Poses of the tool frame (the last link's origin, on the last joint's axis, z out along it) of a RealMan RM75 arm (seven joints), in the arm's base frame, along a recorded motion.
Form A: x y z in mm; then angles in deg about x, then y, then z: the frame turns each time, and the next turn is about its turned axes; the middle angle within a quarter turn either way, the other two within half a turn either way.
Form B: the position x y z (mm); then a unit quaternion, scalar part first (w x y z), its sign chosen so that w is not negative. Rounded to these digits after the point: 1 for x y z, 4 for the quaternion.
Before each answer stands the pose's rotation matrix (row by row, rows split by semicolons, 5 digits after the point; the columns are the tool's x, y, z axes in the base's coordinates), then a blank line. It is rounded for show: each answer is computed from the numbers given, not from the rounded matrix.
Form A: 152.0 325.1 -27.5 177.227 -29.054 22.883
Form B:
0.80537 -0.33992 -0.48563; -0.41004 -0.91109 -0.04229; -0.42808 0.23319 -0.87314

152.0 325.1 -27.5 0.0727 0.9473 -0.1979 -0.2411
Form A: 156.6 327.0 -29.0 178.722 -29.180 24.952
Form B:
0.79160 -0.36832 -0.48755; -0.43161 -0.90185 -0.01947; -0.43253 0.22585 -0.87288

156.6 327.0 -29.0 0.0650 0.9442 -0.2118 -0.2436
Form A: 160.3 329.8 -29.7 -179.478 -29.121 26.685
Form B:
0.78055 -0.39232 -0.48666; -0.44511 -0.89544 0.00796; -0.43889 0.21040 -0.87356

160.3 329.8 -29.7 0.0537 0.9420 -0.2222 -0.2456
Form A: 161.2 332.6 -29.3 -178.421 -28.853 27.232
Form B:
0.77878 -0.40079 -0.48256; -0.44560 -0.89491 0.02413; -0.44152 0.19623 -0.87553

161.2 332.6 -29.3 0.0457 0.9420 -0.2246 -0.2453
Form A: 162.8 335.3 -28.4 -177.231 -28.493 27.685
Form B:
0.77826 -0.40833 -0.47705; -0.44366 -0.89519 0.04246; -0.44439 0.17861 -0.87785

162.8 335.3 -28.4 0.0361 0.9422 -0.2261 -0.2445
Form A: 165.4 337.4 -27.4 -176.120 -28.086 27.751
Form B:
0.78077 -0.41080 -0.47080; -0.43637 -0.89778 0.05970; -0.44720 0.15883 -0.88022

165.4 337.4 -27.4 0.0263 0.9432 -0.2245 -0.2433
